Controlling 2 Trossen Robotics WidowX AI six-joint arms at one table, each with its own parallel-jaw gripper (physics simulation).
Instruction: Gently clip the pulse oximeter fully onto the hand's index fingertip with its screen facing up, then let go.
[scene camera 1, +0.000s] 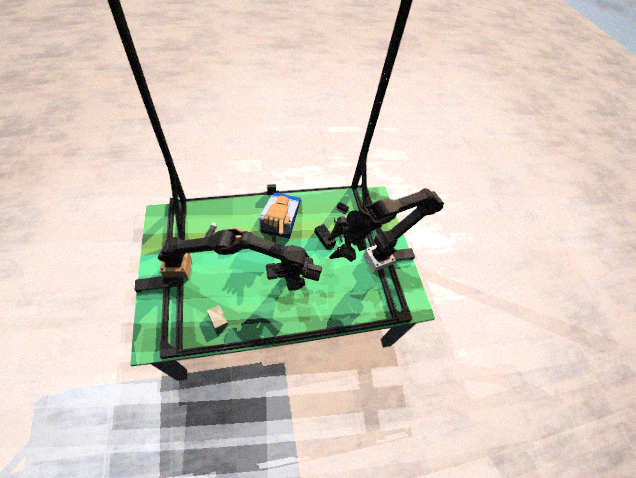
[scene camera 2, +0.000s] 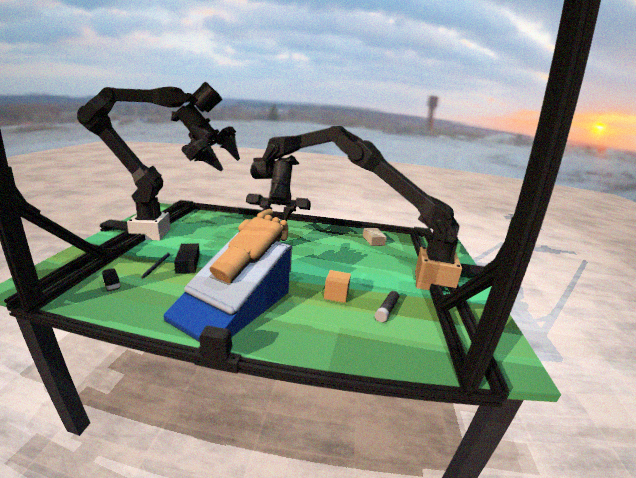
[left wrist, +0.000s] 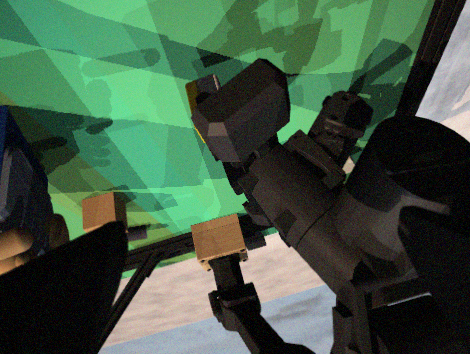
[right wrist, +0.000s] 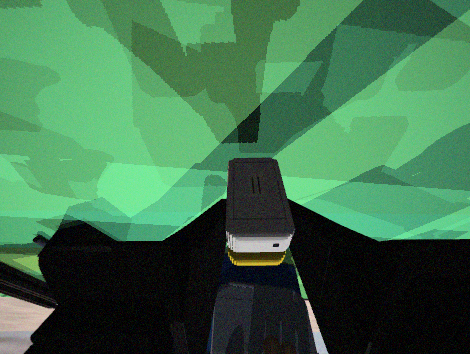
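Pixels of known places: left gripper, fingertip midpoint: (scene camera 1: 329, 248) (scene camera 2: 230, 164) (left wrist: 263, 227); right gripper, fingertip midpoint: (right wrist: 254, 205); left arm's base, link origin: (scene camera 1: 380, 254) (scene camera 2: 148, 216); right arm's base, link origin: (scene camera 1: 174, 260) (scene camera 2: 440, 256) (left wrist: 224, 260).
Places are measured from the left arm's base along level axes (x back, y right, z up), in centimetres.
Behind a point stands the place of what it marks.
Note:
An orange model hand (scene camera 1: 278, 214) @[x -38.0, y 28.2, z 9.9 cm] (scene camera 2: 252, 241) @[x -37.2, y 34.2, z 7.8 cm] lies on a blue wedge (scene camera 1: 297, 207) @[x -24.7, y 38.5, z -3.3 cm] (scene camera 2: 266, 286) @[x -40.5, y 39.0, z 0.0 cm] with a grey top. My right gripper (scene camera 1: 295, 282) (scene camera 2: 282, 211) (right wrist: 254, 205) @[x -41.1, y 6.9, z -0.4 cm] points straight down just beyond the hand's fingertips. It is shut on the pulse oximeter (right wrist: 257, 200) @[x -41.4, y 5.0, z 0.8 cm] (left wrist: 191, 94) @[x -39.4, y 7.4, z -1.0 cm]. In the right wrist view the oximeter's grey-white back faces the camera and its yellow half lies behind. The oximeter is apart from the fingers. My left gripper (scene camera 1: 343, 242) (scene camera 2: 223, 158) @[x -27.2, y 1.5, z 17.5 cm] is open and empty, raised high at the side.
On the green table lie a tan block (scene camera 2: 337, 285) @[x -55.9, y 34.9, z -1.7 cm], a beige block (scene camera 1: 217, 317) @[x -73.6, y -2.1, z -2.9 cm] (scene camera 2: 374, 235) @[x -72.8, y 1.1, z -2.9 cm], a grey-tipped cylinder (scene camera 2: 387, 305) @[x -66.3, y 40.2, z -3.3 cm], a black box (scene camera 1: 325, 235) @[x -18.5, y 18.8, z -2.5 cm] (scene camera 2: 187, 257) @[x -19.2, y 22.4, z -2.5 cm], a small black device (scene camera 2: 111, 278) @[x -4.7, y 34.1, z -2.8 cm] and a thin pen (scene camera 2: 155, 266) @[x -10.5, y 22.7, z -5.3 cm]. A black frame (scene camera 2: 345, 379) @[x -55.1, y 57.7, z -6.5 cm] rims the table.

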